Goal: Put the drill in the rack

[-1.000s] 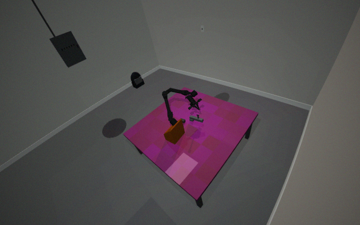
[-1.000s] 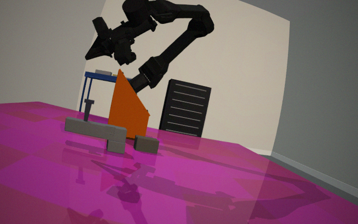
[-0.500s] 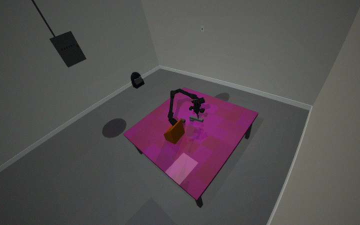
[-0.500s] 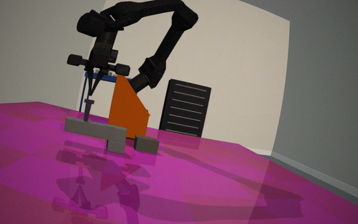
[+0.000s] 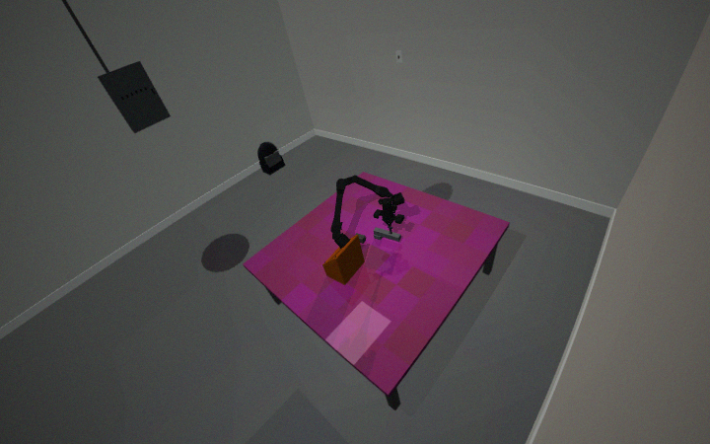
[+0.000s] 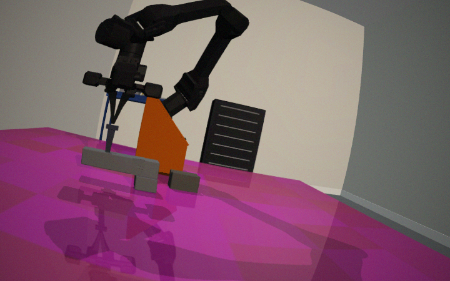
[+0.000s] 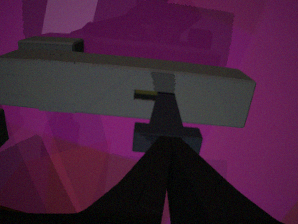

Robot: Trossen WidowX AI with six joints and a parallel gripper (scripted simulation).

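The dark key lies 40 mm below my gripper tip. From my gripper tip the other things lie so: drill: 10 mm behind, 50 mm to the left, 80 mm below; rack: 100 mm behind, 190 mm to the left, 110 mm below; grey housing: 10 mm behind, 40 mm to the left, 90 mm below.
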